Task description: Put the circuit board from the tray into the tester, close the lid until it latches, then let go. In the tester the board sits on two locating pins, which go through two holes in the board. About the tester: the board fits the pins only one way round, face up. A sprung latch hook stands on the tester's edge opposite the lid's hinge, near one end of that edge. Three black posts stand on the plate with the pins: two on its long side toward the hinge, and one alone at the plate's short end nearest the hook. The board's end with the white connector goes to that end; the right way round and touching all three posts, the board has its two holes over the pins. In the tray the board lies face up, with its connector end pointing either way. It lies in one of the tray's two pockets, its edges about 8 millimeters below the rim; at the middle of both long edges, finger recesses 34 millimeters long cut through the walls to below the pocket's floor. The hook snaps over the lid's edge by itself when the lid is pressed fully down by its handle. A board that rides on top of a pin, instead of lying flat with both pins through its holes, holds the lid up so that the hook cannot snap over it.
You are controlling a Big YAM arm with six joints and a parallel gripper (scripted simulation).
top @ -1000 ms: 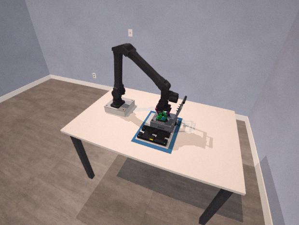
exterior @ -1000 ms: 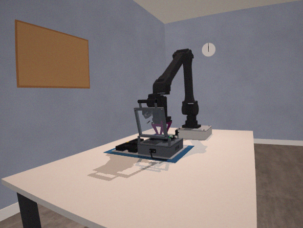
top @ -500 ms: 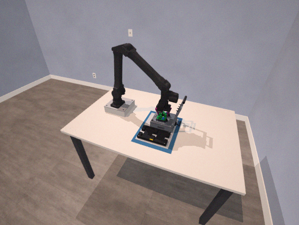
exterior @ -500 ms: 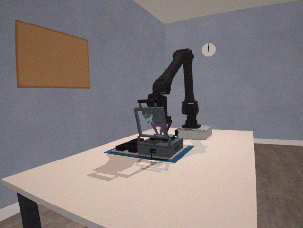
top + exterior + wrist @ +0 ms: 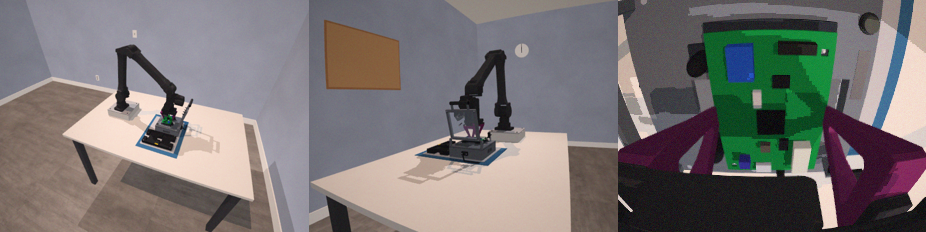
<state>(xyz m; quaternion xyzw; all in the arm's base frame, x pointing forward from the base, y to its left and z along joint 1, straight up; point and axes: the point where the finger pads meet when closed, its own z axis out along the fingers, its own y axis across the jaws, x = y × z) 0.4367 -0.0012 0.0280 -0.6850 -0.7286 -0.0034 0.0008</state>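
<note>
Right now my hand is right at the green circuit board. Round my hand: clear lid: 120 mm ahead, 100 mm above, 10 mm to the left; small latch hook: 70 mm behind, 50 mm to the left.
</note>
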